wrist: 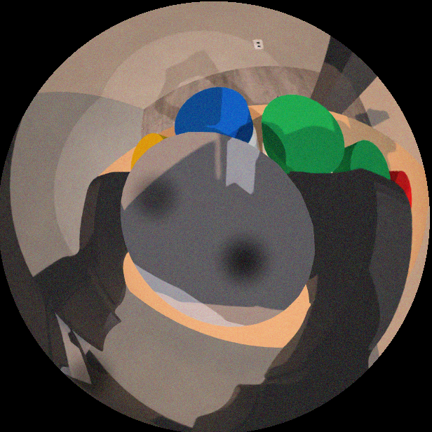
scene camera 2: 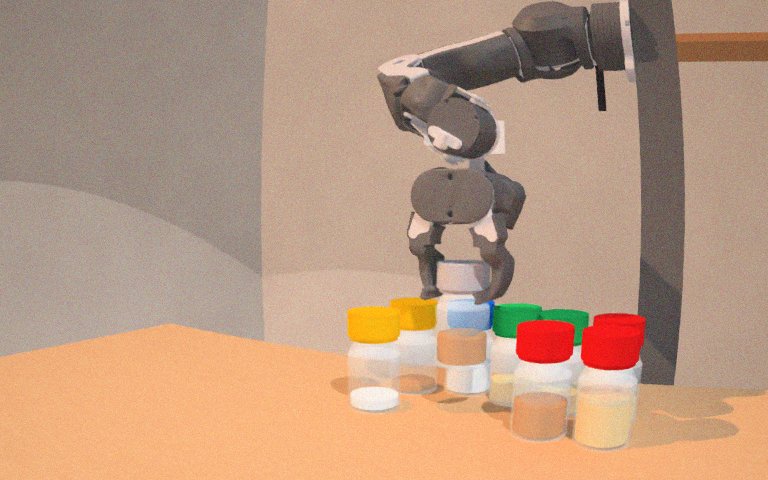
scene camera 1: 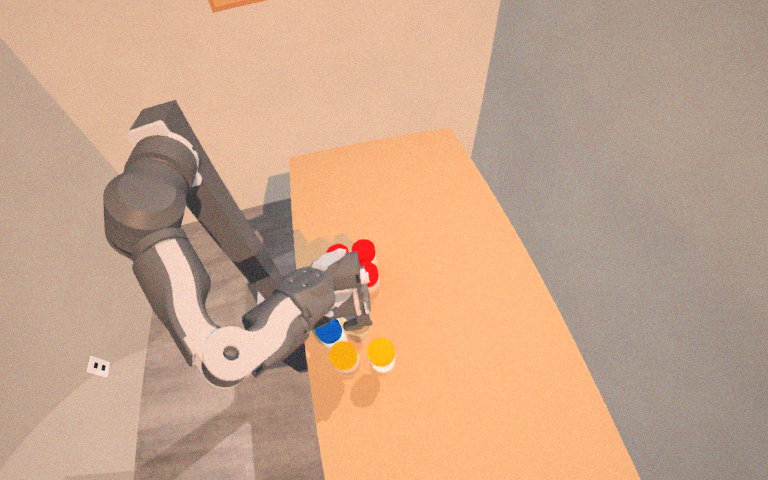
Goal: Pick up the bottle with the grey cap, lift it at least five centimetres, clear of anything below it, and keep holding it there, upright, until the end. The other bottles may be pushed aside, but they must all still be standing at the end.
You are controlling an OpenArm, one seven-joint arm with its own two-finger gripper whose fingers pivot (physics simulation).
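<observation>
The bottle with the grey cap (scene camera 2: 463, 276) (wrist: 215, 225) hangs upright in scene camera 2, brown contents at its bottom. Its base is above the table, with its shadow on the table below. My gripper (scene camera 2: 460, 294) (wrist: 226, 227) (scene camera 1: 360, 300) is shut on it, one finger on each side of the cap. In scene camera 1 the hand hides most of this bottle. In scene camera 2 a blue-capped bottle (scene camera 2: 491, 313) (scene camera 1: 329, 331) (wrist: 214, 112) shows behind it, partly through its clear body, so the exact gap beneath is hard to judge.
Two yellow-capped bottles (scene camera 2: 373, 325) (scene camera 1: 381, 352) stand on one side. Two green-capped bottles (scene camera 2: 516, 319) (wrist: 302, 132) and three red-capped bottles (scene camera 2: 545, 340) (scene camera 1: 363, 250) stand on the other, on the orange table (scene camera 1: 453, 283) (scene camera 2: 169, 407). The table's edge is near the blue-capped bottle.
</observation>
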